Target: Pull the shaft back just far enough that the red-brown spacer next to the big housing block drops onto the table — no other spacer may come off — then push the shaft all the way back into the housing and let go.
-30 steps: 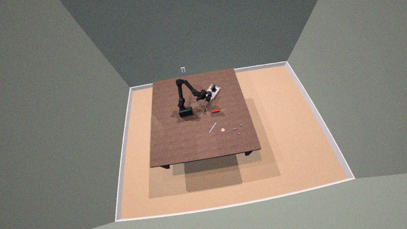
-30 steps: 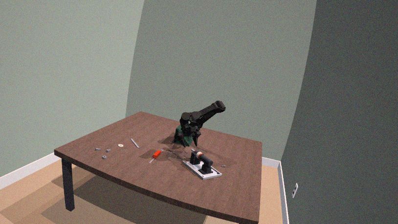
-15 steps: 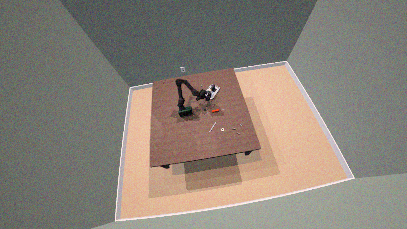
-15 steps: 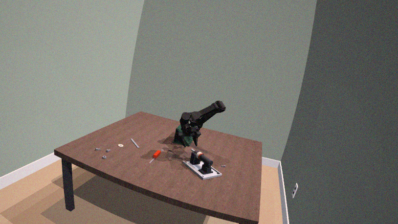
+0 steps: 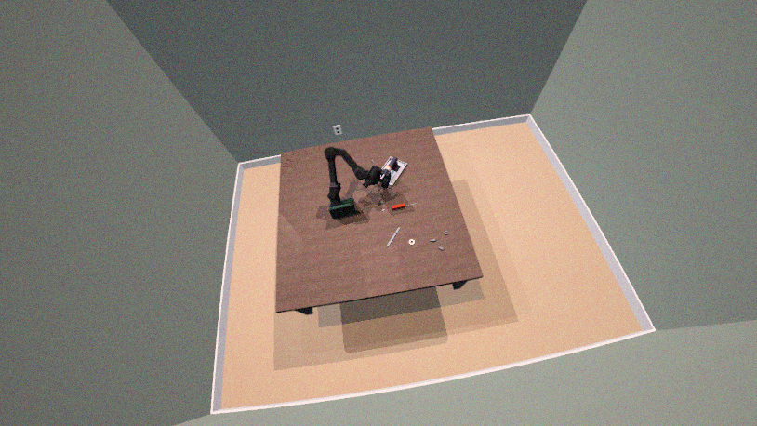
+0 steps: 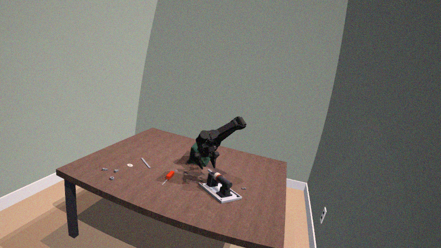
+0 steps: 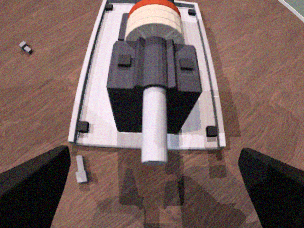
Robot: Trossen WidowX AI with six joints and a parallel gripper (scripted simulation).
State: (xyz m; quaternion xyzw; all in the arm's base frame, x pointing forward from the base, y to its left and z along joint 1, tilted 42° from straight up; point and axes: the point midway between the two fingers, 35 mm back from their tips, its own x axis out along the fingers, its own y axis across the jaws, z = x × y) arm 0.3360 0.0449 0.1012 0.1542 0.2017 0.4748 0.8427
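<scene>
My gripper tip is now 7 cm short of the shaft, 7 cm to the right of it and 1 cm above it. The rest, counted from my gripper tip: red-brown spacer (8 cm ahead, 8 cm to the left, 1 cm below); then orange-handled screwdriver (12 cm ahead, 21 cm to the right, 8 cm below).
</scene>
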